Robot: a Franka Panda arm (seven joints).
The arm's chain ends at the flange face. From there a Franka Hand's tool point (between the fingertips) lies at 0.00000 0.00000 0.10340 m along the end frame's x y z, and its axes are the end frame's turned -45 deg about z.
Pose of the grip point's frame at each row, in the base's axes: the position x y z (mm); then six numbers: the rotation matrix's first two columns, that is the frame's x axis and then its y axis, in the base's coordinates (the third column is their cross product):
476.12, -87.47, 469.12, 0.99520, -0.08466, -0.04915, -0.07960, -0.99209, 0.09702
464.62, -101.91, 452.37, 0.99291, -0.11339, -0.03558, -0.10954, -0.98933, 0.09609
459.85, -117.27, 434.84, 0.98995, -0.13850, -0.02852, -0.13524, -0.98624, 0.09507
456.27, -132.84, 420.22, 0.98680, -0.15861, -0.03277, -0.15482, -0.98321, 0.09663
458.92, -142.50, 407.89, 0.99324, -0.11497, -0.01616, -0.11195, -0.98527, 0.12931
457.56, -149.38, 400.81, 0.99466, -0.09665, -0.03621, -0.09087, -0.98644, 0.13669
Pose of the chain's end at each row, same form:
482.01, -77.89, 571.91, 0.64743, -0.76138, 0.03385, -0.76000, -0.64165, 0.10336
469.39, -92.45, 555.23, 0.62464, -0.77974, 0.04279, -0.77955, -0.61938, 0.09310
464.12, -107.94, 537.73, 0.60437, -0.79531, 0.04706, -0.79563, -0.59944, 0.08739
461.19, -123.50, 523.08, 0.58830, -0.80739, 0.04516, -0.80725, -0.58308, 0.09150
462.10, -129.41, 510.41, 0.62317, -0.77799, 0.08001, -0.78149, -0.61540, 0.10286
462.62, -135.66, 503.17, 0.63908, -0.76586, 0.07105, -0.76759, -0.62918, 0.12226

